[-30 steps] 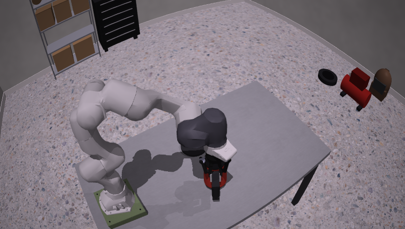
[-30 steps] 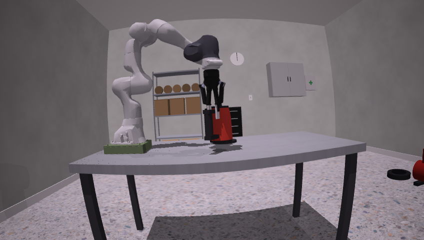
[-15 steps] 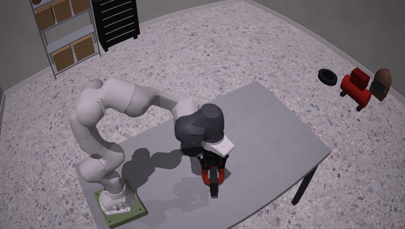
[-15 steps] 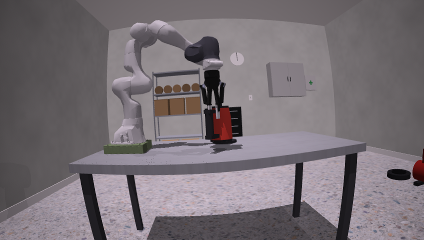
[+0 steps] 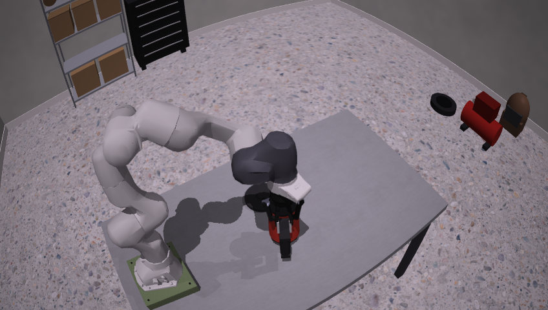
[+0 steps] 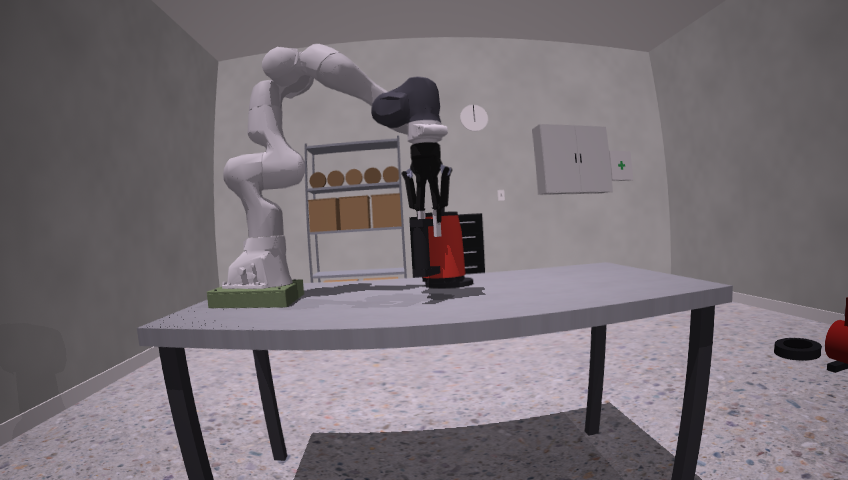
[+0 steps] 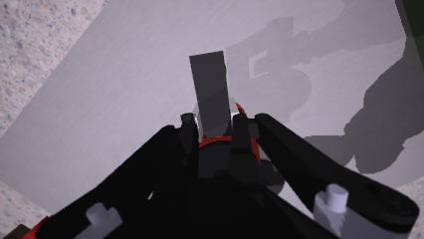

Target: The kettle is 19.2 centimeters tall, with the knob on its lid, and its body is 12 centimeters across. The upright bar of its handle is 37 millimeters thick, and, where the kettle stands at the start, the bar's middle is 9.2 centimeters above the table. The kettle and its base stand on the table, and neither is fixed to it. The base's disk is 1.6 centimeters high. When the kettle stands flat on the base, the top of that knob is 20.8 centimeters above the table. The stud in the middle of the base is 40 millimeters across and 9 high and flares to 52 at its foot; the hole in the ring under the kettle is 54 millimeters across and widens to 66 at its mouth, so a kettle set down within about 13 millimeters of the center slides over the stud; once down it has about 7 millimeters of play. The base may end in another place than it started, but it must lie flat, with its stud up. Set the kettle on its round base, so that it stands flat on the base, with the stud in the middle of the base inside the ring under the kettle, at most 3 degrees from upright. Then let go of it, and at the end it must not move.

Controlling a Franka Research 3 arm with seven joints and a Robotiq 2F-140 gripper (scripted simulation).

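My gripper is now 5 cm above the red kettle, 3 cm to the right of it and 2 cm short of it. Round my hand: black round base (29 cm to the left, 18 cm below, 6 cm ahead).
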